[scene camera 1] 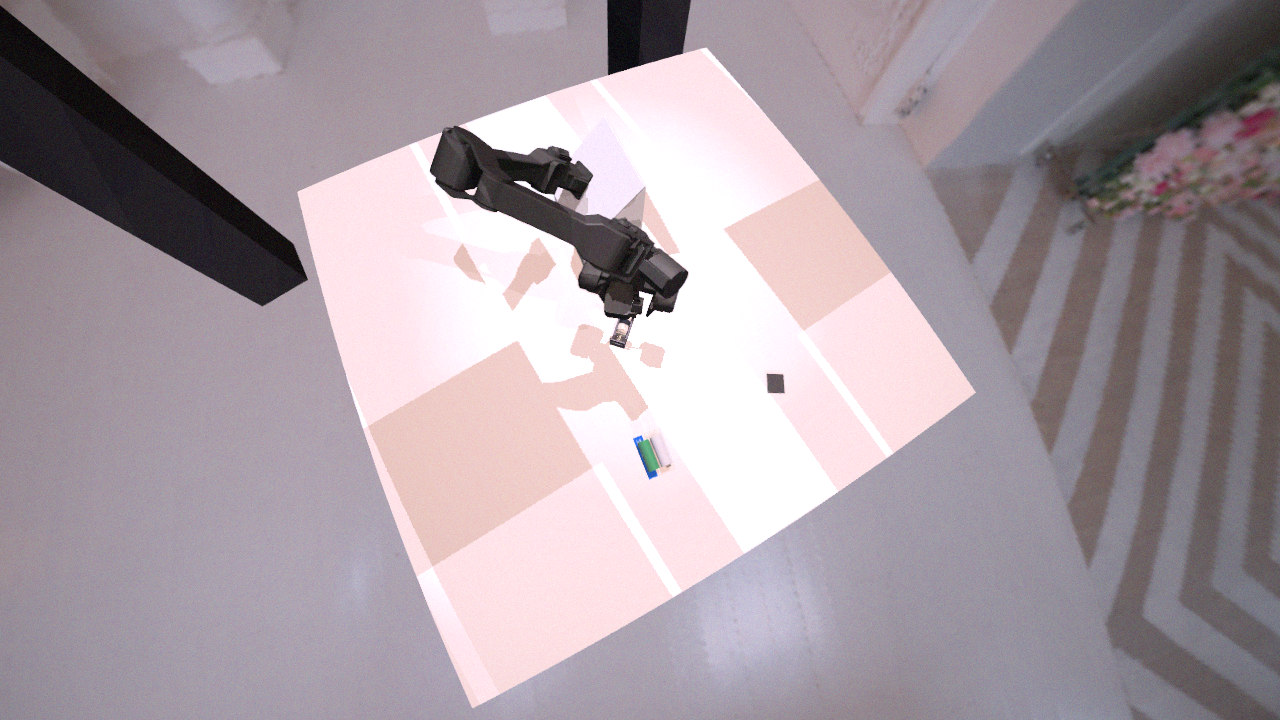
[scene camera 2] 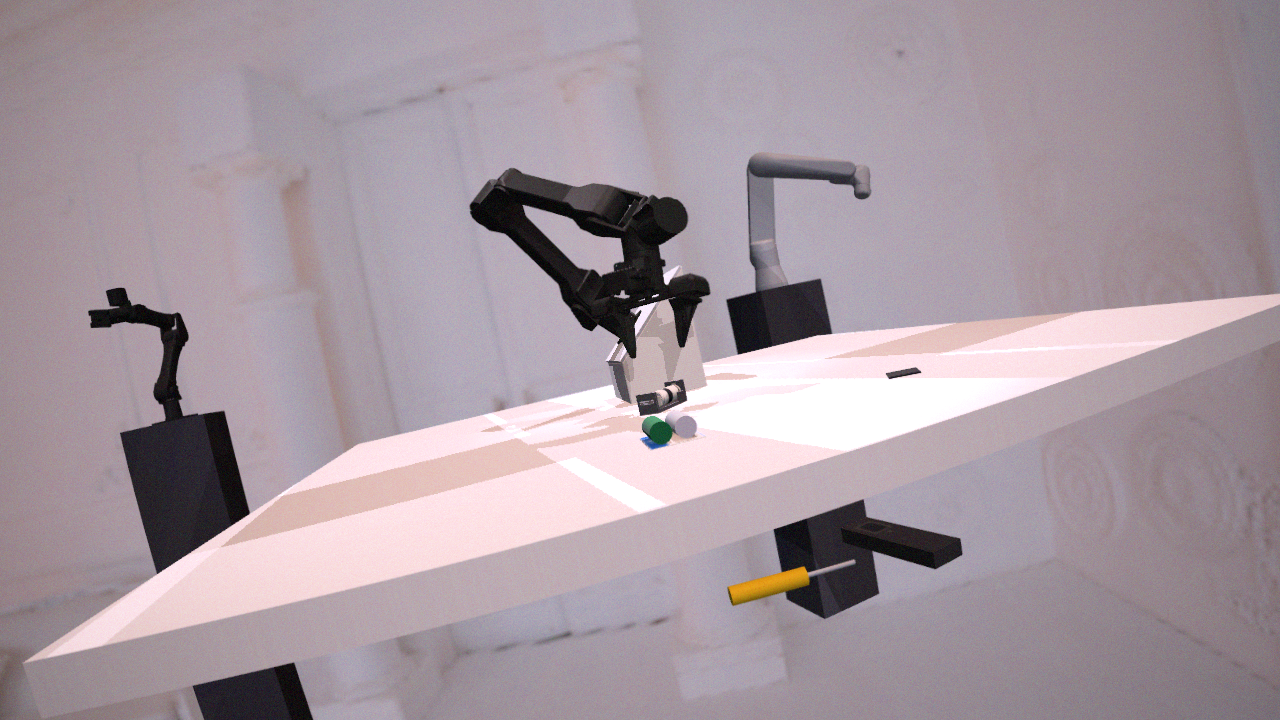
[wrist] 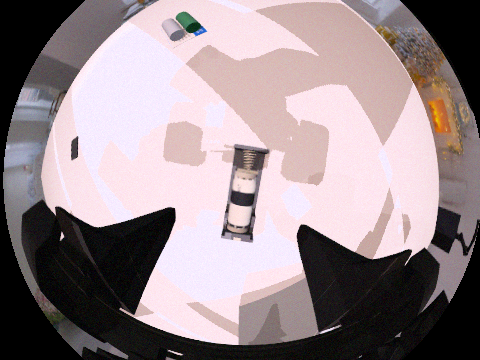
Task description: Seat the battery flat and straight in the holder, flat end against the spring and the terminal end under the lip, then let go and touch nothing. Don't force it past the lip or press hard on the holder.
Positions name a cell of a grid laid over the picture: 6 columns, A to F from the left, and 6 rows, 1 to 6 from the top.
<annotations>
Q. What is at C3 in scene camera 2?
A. My gripper.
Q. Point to a battery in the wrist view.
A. D4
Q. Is my gripper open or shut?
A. Open.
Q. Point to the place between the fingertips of my gripper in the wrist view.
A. C4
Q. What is my gripper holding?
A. Nothing.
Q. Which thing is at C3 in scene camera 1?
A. My gripper.
</annotations>
